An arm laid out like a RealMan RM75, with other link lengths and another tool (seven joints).
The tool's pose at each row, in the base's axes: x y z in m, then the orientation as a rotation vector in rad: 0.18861 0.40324 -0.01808 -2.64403 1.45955 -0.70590; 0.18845 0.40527 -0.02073 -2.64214 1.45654 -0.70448; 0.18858 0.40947 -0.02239 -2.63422 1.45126 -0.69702; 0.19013 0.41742 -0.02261 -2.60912 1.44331 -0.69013; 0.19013 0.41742 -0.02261 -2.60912 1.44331 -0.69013; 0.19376 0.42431 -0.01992 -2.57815 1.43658 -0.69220; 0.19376 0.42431 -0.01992 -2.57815 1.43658 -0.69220; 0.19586 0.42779 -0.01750 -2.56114 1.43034 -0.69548; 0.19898 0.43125 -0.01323 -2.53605 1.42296 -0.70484; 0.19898 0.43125 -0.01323 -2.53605 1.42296 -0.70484; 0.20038 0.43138 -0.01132 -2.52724 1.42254 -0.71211; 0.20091 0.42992 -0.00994 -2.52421 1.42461 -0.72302; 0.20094 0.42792 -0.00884 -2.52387 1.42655 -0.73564; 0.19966 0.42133 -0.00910 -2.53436 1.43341 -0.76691; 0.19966 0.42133 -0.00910 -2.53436 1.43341 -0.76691
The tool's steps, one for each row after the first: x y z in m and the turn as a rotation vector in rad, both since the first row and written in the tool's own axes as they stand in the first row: -0.00270 -0.00034 0.00194 0.00285 -0.00210 -0.00031; -0.00666 -0.00237 0.00273 0.01066 -0.01020 0.00174; -0.01248 -0.00797 0.00212 0.03251 -0.02284 0.01110; -0.01248 -0.00797 0.00212 0.03251 -0.02284 0.01110; -0.01543 -0.01535 -0.00005 0.05901 -0.03066 0.02344; -0.01543 -0.01535 -0.00005 0.05901 -0.03066 0.02344; -0.01641 -0.01955 -0.00199 0.07521 -0.03405 0.02896; -0.01623 -0.02501 -0.00517 0.09863 -0.03548 0.03765; -0.01623 -0.02501 -0.00517 0.09863 -0.03548 0.03765; -0.01499 -0.02667 -0.00633 0.10611 -0.03273 0.04144; -0.01306 -0.02662 -0.00709 0.10838 -0.02555 0.04319; -0.01101 -0.02580 -0.00770 0.10892 -0.01661 0.04338; -0.00635 -0.02106 -0.00680 0.10064 0.00862 0.03898; -0.00635 -0.02106 -0.00680 0.10064 0.00862 0.03898
